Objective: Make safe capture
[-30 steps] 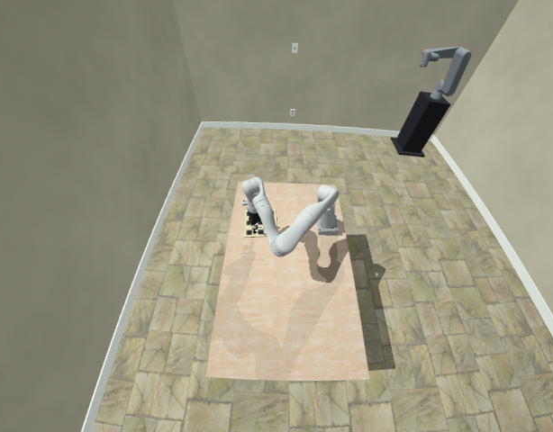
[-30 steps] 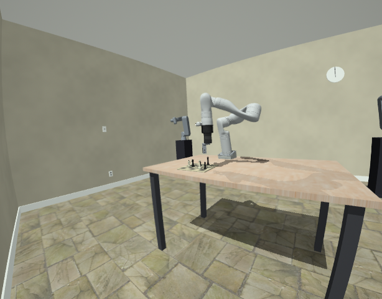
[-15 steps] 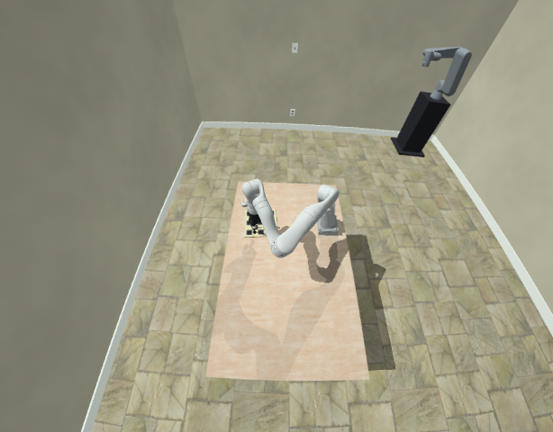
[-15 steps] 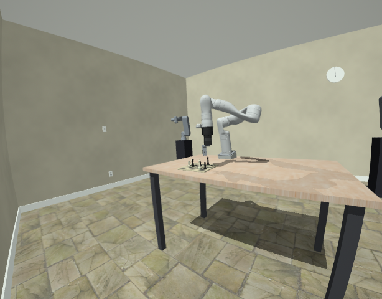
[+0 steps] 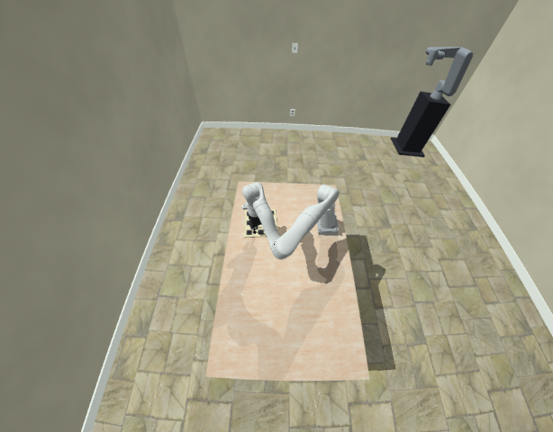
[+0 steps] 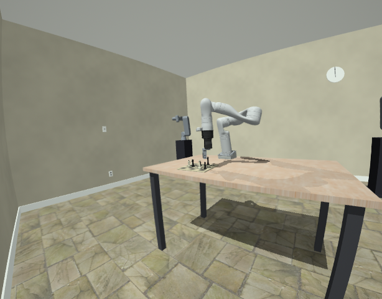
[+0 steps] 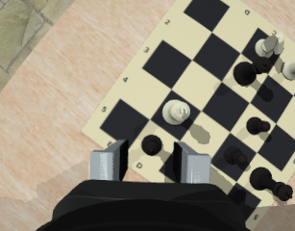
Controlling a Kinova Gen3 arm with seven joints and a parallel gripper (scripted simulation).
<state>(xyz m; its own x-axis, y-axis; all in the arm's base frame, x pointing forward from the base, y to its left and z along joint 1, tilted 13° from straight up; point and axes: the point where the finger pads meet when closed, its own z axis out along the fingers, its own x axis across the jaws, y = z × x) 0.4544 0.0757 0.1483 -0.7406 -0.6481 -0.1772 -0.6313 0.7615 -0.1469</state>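
Now: hand 60 mm above the white chess piece and 40 mm to the left of it. Round my hand: white piece: 160 mm to the right, 70 mm below, 20 mm behind; chessboard: 90 mm below, 80 mm to the right, 30 mm behind.
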